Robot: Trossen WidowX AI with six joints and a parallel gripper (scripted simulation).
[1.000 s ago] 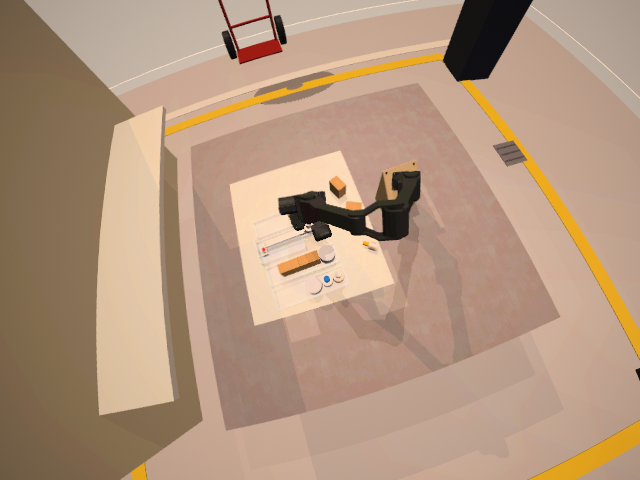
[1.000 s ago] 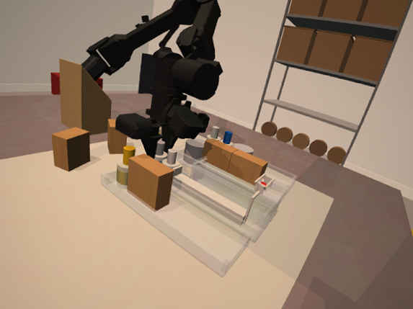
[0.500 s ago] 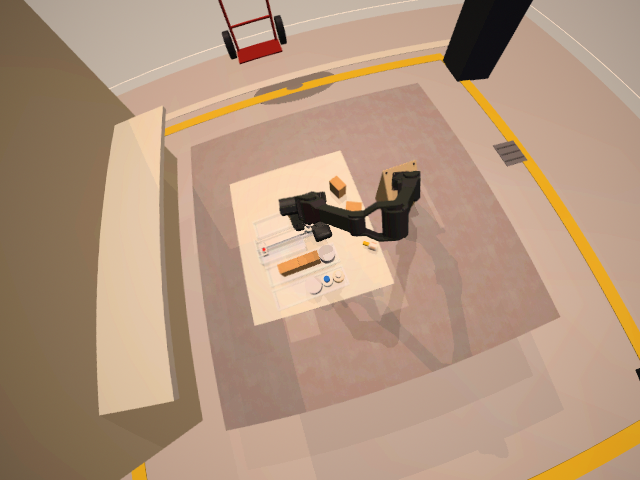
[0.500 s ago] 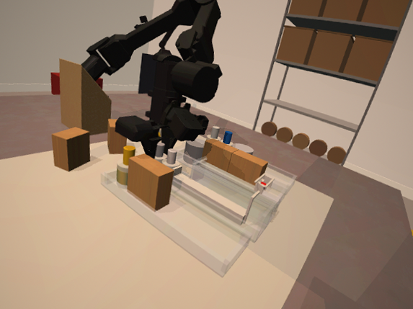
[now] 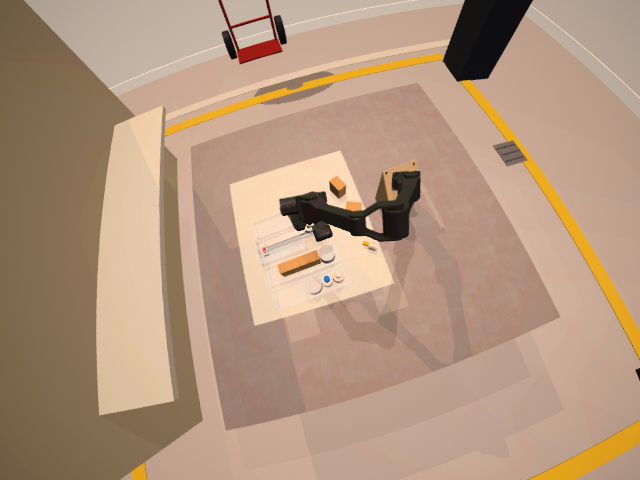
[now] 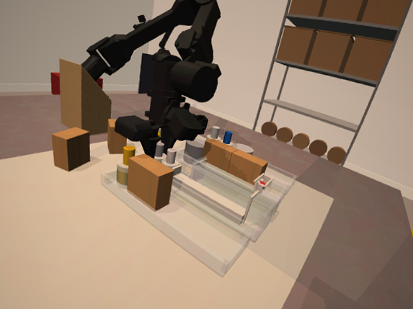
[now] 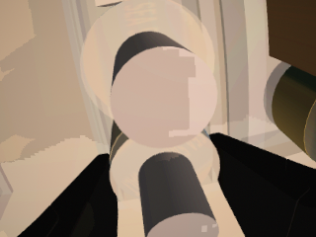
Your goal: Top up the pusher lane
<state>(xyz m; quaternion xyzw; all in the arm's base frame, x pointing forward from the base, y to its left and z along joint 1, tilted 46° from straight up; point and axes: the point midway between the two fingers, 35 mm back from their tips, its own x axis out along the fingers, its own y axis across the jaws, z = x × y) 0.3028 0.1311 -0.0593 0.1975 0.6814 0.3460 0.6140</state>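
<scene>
Right now the sprung lane is 14 cm ahead of my gripper tip, 5 cm to the left of it and 1 cm below it. From my gripper tip the other things lie so: pale pusher bar 14 cm ahead, 5 cm to the left, 2 cm above.
</scene>
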